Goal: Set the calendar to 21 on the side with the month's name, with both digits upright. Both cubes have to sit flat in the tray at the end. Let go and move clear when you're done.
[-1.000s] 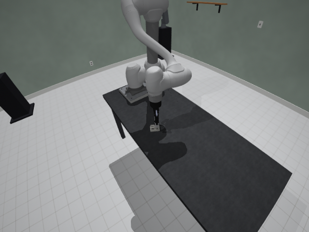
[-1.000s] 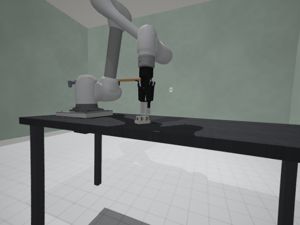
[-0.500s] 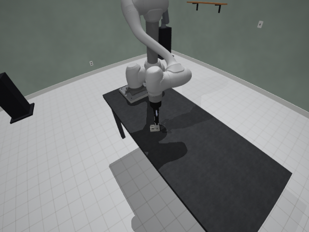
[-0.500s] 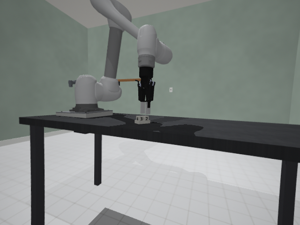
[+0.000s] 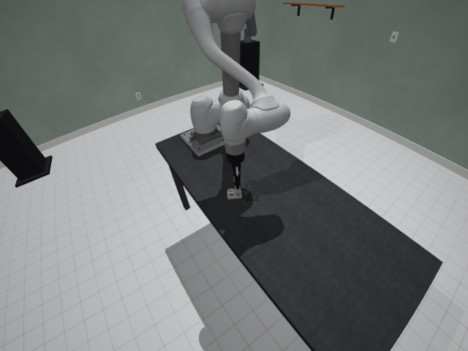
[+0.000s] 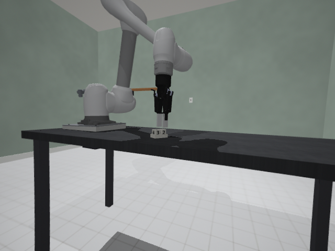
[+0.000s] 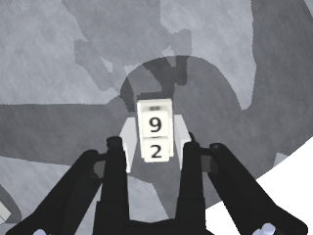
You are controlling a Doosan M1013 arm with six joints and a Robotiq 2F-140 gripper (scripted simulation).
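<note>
Right now my hand is 6 cm above the cube. The rest, counted from my hand: white tray: 1 cm behind, 1 cm to the right, 7 cm below.
</note>
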